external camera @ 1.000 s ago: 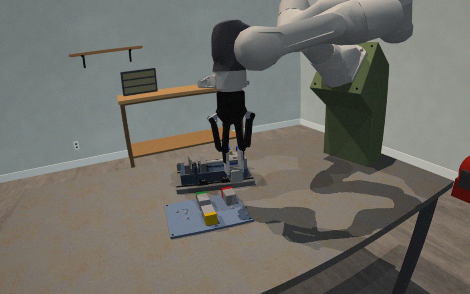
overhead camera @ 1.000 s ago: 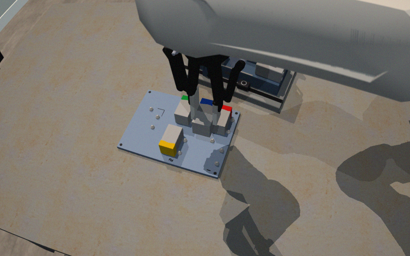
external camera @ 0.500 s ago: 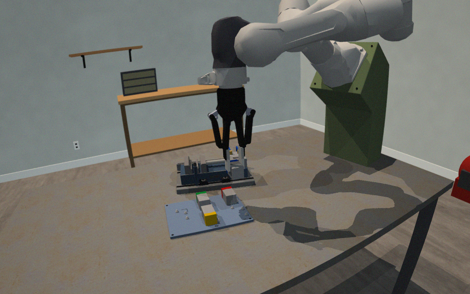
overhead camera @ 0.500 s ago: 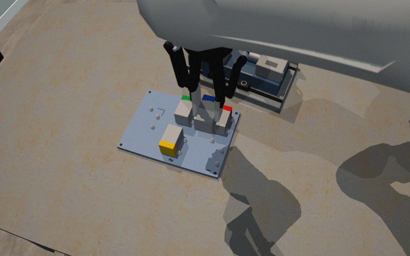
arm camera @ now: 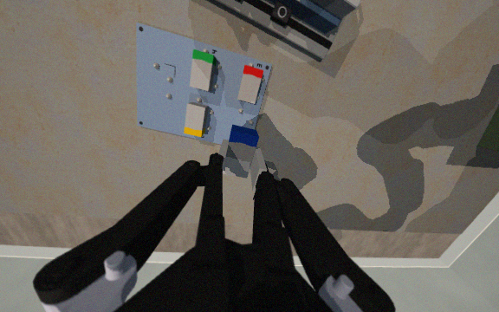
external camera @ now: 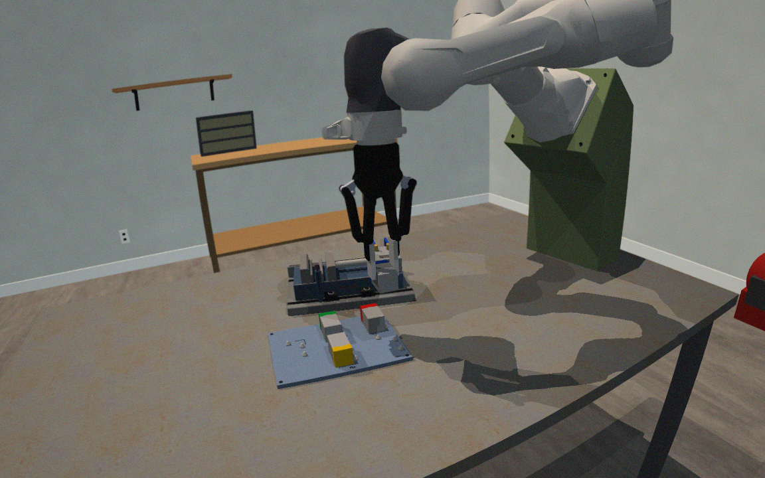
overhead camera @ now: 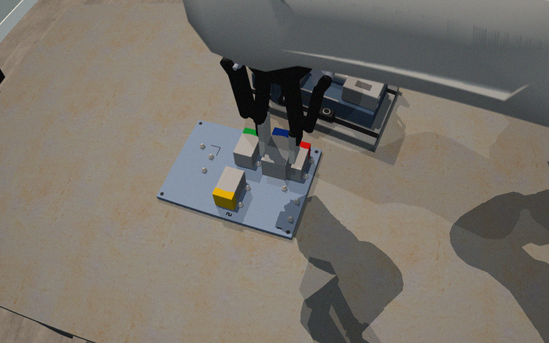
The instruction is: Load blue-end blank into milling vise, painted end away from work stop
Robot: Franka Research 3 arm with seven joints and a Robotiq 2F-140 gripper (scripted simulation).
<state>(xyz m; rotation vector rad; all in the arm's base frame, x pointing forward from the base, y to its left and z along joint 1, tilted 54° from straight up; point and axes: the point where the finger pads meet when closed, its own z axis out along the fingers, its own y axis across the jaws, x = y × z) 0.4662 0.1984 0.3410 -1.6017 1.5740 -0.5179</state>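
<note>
My gripper is now 220 mm to the left of the work stop, 130 mm short of it and 110 mm above it. From my hand the other things lie so: blue-ended blank 40 mm below; red-ended blank 170 mm below, 90 mm to the right, 20 mm ahead; yellow-ended blank 170 mm below, 90 mm ahead, 20 mm to the left.
</note>
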